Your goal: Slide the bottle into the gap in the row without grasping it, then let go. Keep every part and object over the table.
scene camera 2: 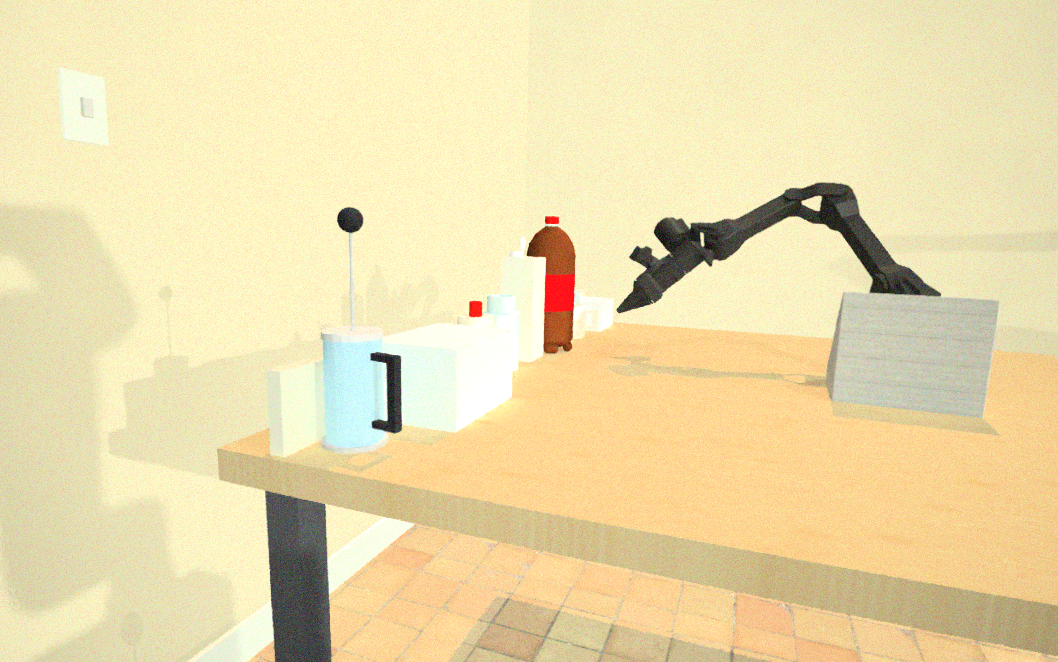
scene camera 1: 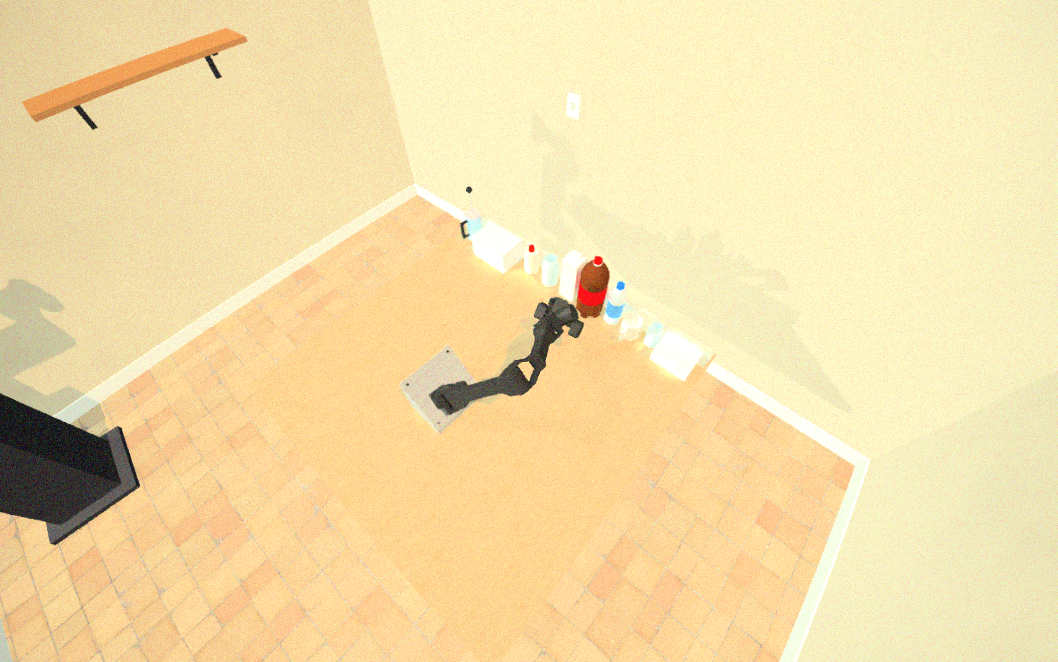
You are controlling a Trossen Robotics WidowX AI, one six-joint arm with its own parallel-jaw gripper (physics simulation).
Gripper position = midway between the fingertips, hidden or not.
I see my gripper (scene camera 2: 618, 309), a tall white carton (scene camera 2: 524, 277), a french press (scene camera 2: 353, 360) and a white box (scene camera 2: 451, 375).
The tall white carton shows as well in scene camera 1 (scene camera 1: 572, 264).
